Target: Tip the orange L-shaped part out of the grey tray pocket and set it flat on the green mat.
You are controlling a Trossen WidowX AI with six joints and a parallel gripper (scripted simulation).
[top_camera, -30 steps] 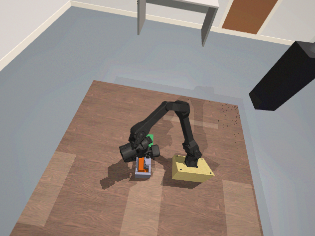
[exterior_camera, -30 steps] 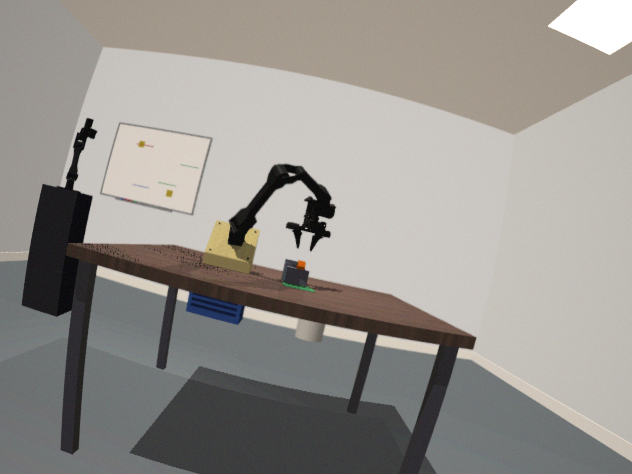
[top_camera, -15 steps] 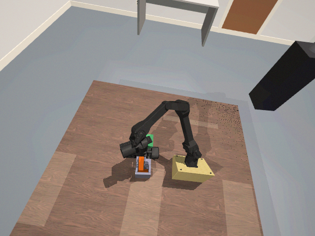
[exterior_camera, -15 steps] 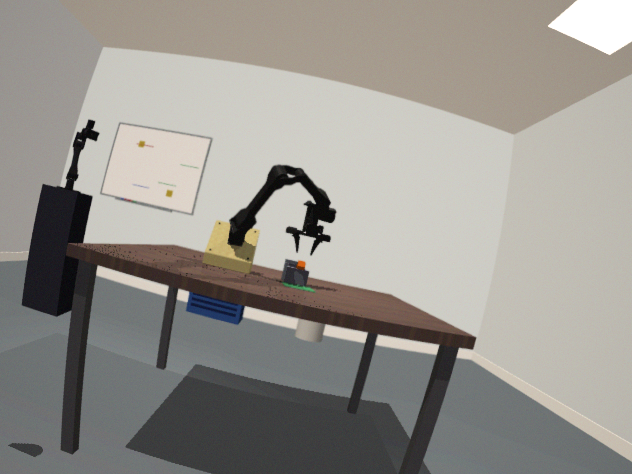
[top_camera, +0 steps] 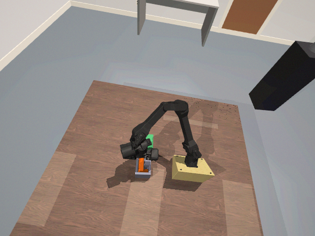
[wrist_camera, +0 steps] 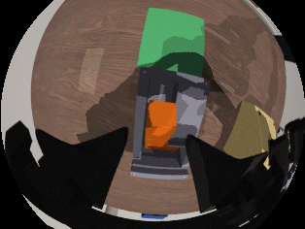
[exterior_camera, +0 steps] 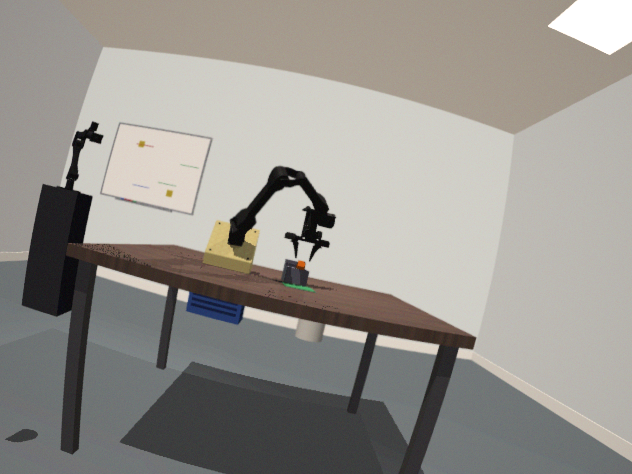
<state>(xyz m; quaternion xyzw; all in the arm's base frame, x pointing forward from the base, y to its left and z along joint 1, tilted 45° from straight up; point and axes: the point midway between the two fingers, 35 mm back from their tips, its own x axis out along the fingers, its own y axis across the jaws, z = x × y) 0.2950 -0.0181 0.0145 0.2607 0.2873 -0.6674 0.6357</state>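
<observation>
Now: the orange L-shaped part 20 mm behind my gripper tip, 40 mm to the left of it and 60 mm below it. From my gripper tip the other things lie so: green mat 10 mm behind, 140 mm to the right, 120 mm below.
</observation>
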